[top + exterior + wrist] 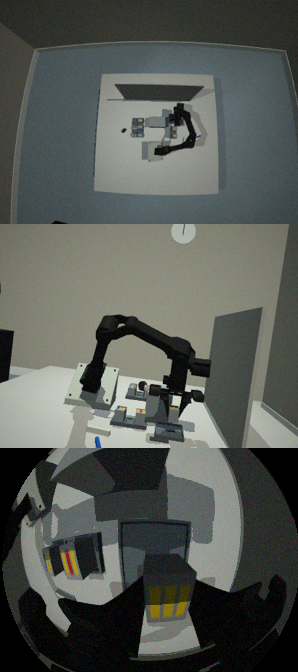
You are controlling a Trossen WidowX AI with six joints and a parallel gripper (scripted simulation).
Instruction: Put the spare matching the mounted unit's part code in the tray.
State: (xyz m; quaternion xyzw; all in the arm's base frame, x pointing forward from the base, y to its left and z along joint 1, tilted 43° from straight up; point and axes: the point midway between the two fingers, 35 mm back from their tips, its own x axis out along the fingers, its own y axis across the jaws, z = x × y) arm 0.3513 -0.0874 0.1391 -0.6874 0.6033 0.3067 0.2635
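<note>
Now: the dark grey tray 5 cm below my gripper tip and 1 cm behind it. The rest, counted from my gripper tip: rack 15 cm behind, 5 cm below; blue pen 22 cm to the right, 19 cm behind, 5 cm below; mounted unit 19 cm to the left, 7 cm behind.
</note>
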